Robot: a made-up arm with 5 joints. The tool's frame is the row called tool.
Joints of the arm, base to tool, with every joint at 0 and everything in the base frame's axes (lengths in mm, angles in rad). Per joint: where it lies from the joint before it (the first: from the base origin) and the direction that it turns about. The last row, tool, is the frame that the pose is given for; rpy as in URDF.
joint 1: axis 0 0 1 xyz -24.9 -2.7 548.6
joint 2: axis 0 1 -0.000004 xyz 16.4 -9 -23
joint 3: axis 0 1 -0.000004 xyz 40.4 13.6 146.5
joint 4: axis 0 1 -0.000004 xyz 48.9 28.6 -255.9
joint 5: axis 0 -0.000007 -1 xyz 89.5 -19.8 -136.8
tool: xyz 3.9 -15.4 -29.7 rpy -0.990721 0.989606 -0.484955
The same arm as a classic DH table. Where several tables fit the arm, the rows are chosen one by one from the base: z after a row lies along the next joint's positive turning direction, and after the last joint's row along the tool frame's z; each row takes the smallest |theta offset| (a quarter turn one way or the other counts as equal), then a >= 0, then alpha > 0; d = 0 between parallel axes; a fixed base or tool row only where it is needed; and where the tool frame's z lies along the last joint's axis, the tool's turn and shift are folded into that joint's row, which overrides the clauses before.
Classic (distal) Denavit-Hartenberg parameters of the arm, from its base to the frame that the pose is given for. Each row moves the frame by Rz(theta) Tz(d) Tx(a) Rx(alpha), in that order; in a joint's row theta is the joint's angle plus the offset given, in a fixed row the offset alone. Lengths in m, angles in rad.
base (fixed): d 0.0000; theta_offset 0.1080; a -0.0250; alpha 0.0000
joint 1: d 0.5256; theta_offset -0.1080; a 0.0164; alpha -1.5708
joint 2: d 0.0000; theta_offset -1.3017; a 0.1520; alpha 0.0000
joint 3: d 0.0000; theta_offset -0.4579; a -0.2605; alpha 0.0000
joint 4: d 0.0134; theta_offset -1.3820; a -0.0895; alpha 1.5708
joint 5: d 0.1648; theta_offset 0.9860; a -0.0150; alpha -1.8764
tool (fixed): d -0.0055; theta_offset -2.0732; a 0.0000; alpha 0.0000

